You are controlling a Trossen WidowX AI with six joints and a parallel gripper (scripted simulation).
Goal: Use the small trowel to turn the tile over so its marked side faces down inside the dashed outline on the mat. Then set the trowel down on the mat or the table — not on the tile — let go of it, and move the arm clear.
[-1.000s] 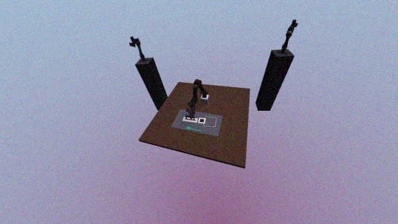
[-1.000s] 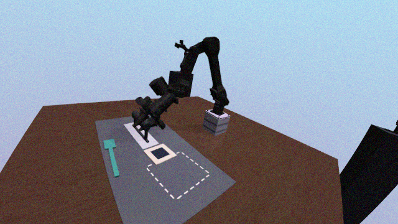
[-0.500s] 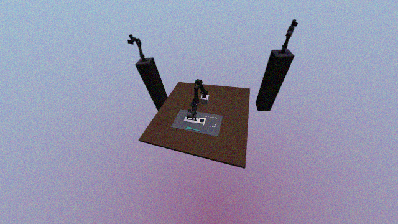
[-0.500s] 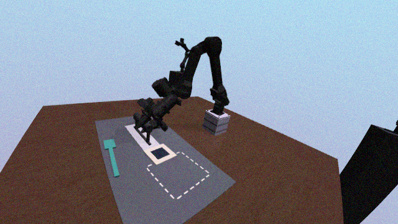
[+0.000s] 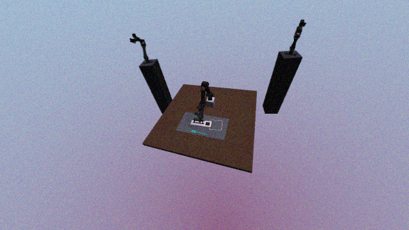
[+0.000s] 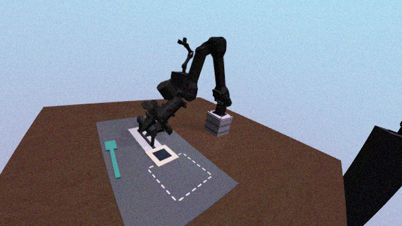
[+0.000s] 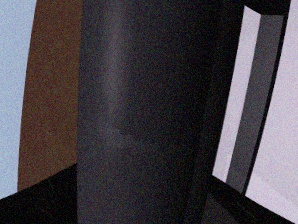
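My gripper tip is now 10 mm past the grey mat, 30 mm to the right of it and 80 mm above it. Also, from my gripper tip: teal trowel (120 mm ahead, 20 mm to the right, 50 mm below); then tile (20 mm behind, 100 mm to the left, 50 mm below).
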